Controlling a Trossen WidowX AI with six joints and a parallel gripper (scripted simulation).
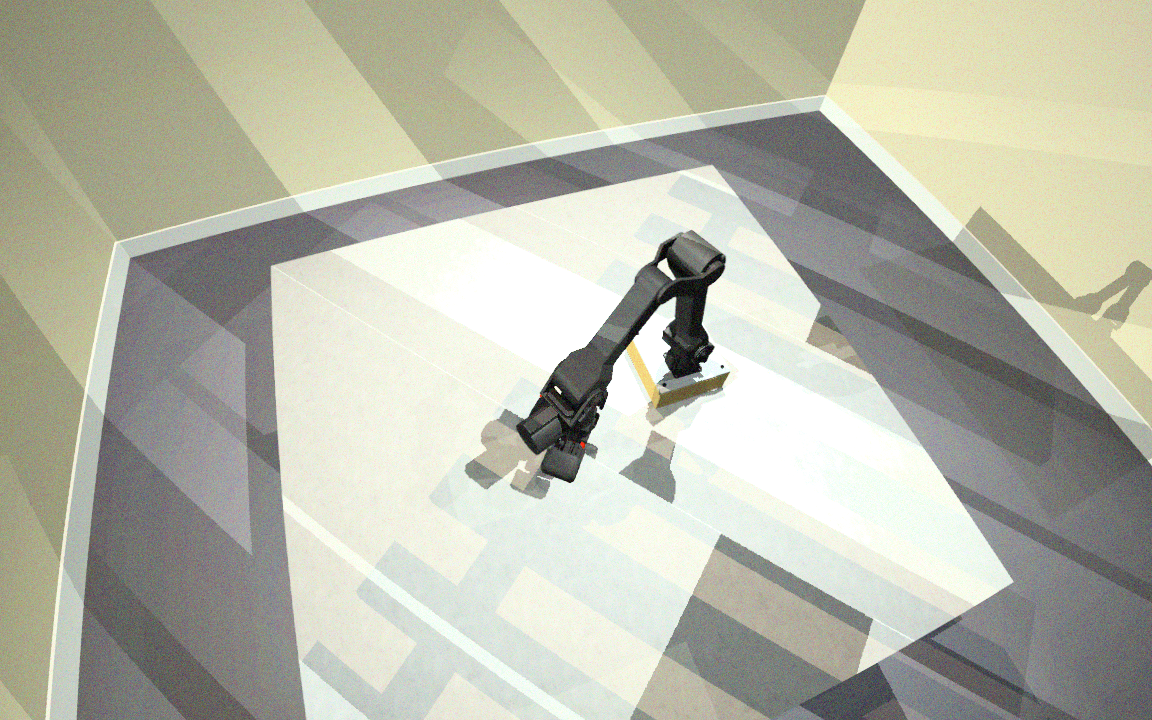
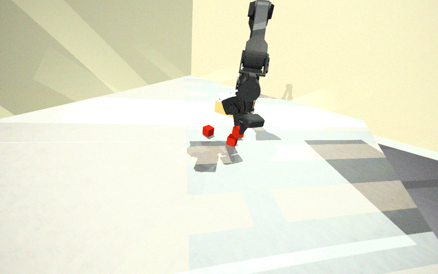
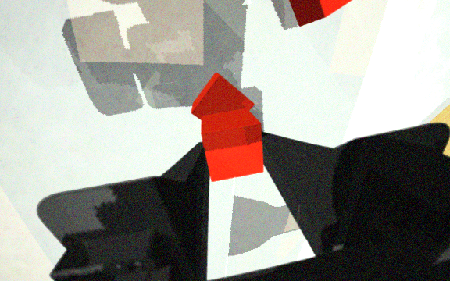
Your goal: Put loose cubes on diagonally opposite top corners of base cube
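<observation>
Now: gripper tip 120 mm to the left of the red cube, 40 mm above it and 20 mm short of it.
</observation>
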